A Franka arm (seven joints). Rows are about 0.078 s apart.
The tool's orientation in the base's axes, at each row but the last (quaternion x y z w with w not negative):
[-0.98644, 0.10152, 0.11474, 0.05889]
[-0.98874, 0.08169, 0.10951, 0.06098]
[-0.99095, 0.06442, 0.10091, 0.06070]
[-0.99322, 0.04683, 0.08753, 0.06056]
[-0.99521, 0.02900, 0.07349, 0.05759]
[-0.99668, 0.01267, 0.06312, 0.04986]
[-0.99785, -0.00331, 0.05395, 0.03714]
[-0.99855, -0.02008, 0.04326, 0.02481]
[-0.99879, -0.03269, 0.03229, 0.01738]
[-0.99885, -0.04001, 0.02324, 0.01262]
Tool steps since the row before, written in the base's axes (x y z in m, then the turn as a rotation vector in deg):
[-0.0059, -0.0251, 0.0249, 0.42, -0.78, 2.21]
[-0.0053, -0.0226, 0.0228, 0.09, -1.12, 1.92]
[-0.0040, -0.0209, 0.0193, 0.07, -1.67, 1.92]
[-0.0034, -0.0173, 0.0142, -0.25, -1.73, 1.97]
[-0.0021, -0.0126, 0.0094, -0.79, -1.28, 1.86]
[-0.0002, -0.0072, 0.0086, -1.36, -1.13, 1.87]
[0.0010, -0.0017, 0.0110, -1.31, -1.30, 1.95]
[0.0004, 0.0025, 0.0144, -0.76, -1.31, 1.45]
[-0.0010, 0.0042, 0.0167, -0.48, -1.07, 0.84]
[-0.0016, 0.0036, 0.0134, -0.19, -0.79, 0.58]
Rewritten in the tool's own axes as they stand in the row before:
[-0.0069, 0.0234, -0.0263, 0.02, 0.46, -2.34]
[-0.0069, 0.0207, -0.0241, -0.18, 0.88, -2.03]
[-0.0055, 0.0191, -0.0208, -0.14, 1.43, -2.10]
[-0.0045, 0.0159, -0.0155, -0.46, 1.51, -2.11]
[-0.0029, 0.0116, -0.0104, -1.00, 1.12, -1.87]
[-0.0012, 0.0063, -0.0092, -1.56, 0.98, -1.79]
[-0.0002, 0.0009, -0.0111, -1.53, 1.15, -1.89]
[-0.0007, -0.0032, -0.0142, -0.94, 1.20, -1.44]
[-0.0018, -0.0049, -0.0165, -0.60, 1.01, -0.84]
[-0.0019, -0.0041, -0.0132, -0.28, 0.76, -0.59]

